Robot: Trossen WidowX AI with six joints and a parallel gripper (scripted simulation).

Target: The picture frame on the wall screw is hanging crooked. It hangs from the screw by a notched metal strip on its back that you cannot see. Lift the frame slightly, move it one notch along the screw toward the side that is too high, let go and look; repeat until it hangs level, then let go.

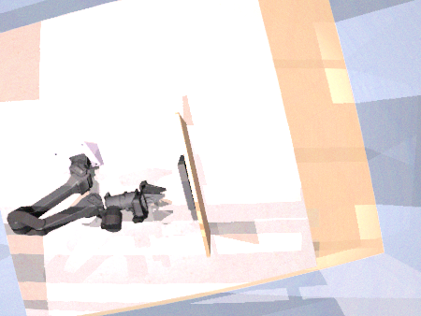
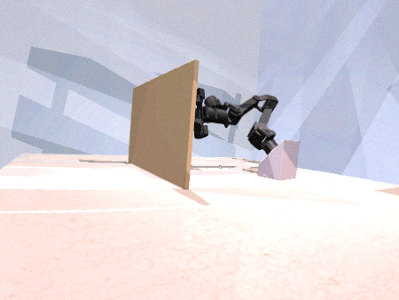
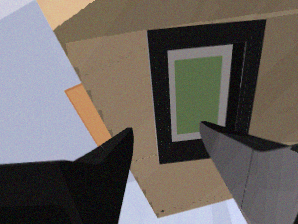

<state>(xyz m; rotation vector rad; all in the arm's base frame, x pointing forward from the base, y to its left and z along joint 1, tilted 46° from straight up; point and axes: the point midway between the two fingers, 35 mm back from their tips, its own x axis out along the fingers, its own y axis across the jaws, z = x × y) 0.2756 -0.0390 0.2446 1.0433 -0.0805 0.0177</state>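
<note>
The picture frame lies 90 mm ahead of my gripper tip, 50 mm below it and 10 mm to the left of it. From my gripper tip the other things lie so: tan wall panel (100 mm ahead, 60 mm below).
</note>
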